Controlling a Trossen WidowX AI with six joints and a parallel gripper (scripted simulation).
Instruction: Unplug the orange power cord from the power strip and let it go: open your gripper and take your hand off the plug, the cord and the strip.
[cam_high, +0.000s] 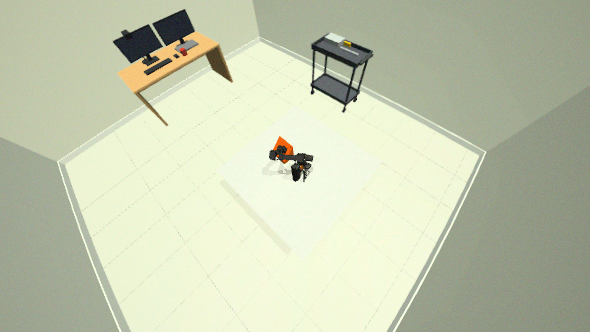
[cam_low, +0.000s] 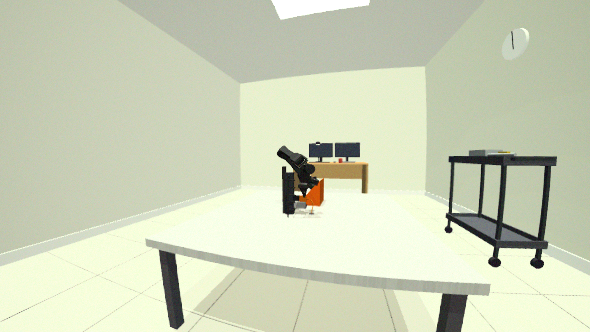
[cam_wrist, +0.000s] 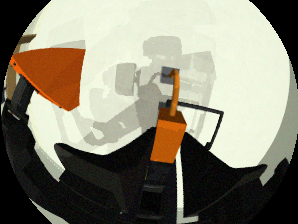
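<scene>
The orange plug is 10 mm ahead of my gripper tip and 30 mm to the right of it.
</scene>
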